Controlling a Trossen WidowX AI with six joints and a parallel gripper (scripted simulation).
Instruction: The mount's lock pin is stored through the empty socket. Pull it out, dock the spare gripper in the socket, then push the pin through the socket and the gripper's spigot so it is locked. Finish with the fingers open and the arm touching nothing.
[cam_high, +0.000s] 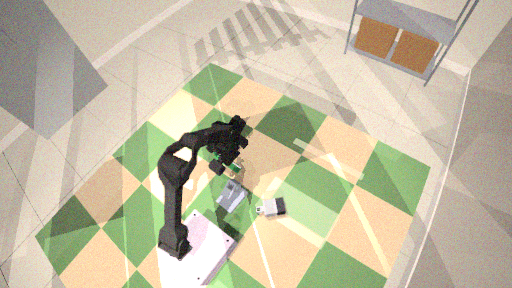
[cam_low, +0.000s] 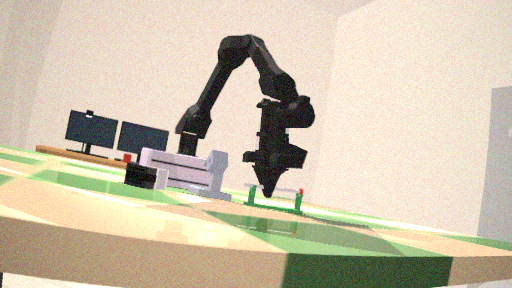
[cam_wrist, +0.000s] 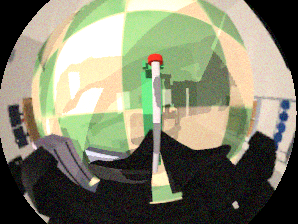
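Now: the spare gripper 4 cm behind my gripper tip and 26 cm to the right of it. Also, from my gripper tip: socket 9 cm behind, 11 cm to the right, 3 cm above.
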